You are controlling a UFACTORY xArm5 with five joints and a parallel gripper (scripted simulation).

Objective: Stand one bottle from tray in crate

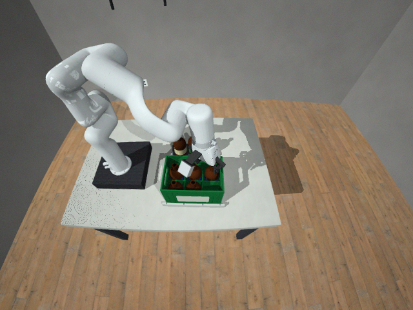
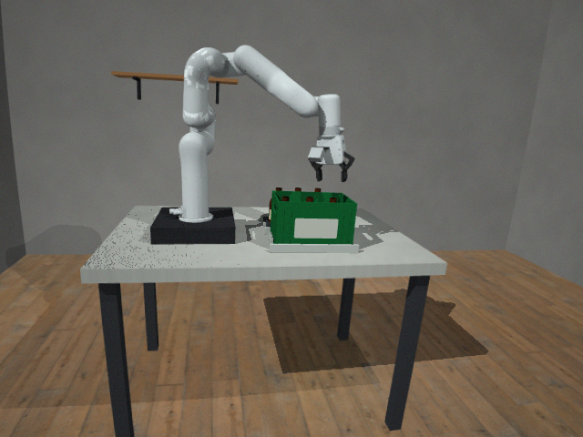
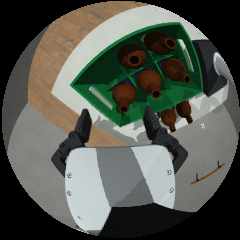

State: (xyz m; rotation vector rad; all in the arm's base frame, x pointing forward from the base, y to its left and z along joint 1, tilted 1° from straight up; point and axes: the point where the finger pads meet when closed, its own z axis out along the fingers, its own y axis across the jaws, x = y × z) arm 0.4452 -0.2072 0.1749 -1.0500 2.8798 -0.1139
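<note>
The brown bottle lies 260 mm to the left of my hand, 160 mm below it and 10 mm behind it. Also, from my hand: green crate 160 mm below, 60 mm behind, 20 mm to the left; dark tray 260 mm to the left, 230 mm below, 10 mm behind.
</note>
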